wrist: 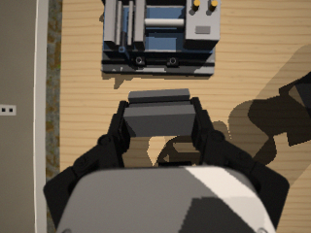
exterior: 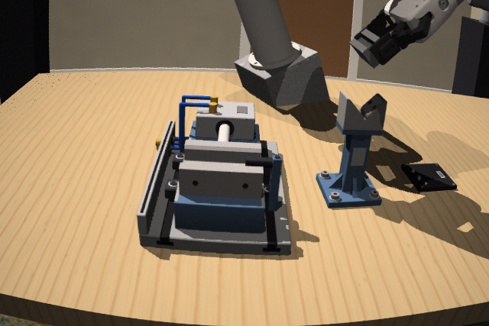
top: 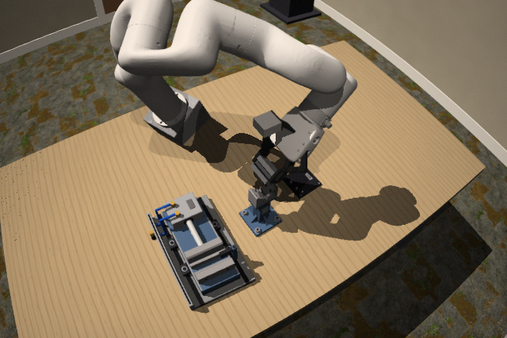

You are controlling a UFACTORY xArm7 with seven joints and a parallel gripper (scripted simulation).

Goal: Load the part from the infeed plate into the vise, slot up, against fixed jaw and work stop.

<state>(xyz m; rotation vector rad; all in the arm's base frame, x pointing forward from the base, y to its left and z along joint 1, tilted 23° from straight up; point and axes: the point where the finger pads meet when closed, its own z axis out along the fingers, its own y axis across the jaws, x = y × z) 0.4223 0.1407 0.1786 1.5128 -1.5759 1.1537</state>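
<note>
Now: the part 1 cm to the right of my hand. The rest, counted from my hand: work stop 17 cm to the right, 15 cm below, 7 cm ahead; blue base 24 cm below, 1 cm to the right; blue stand 18 cm below, 1 cm to the right.
</note>
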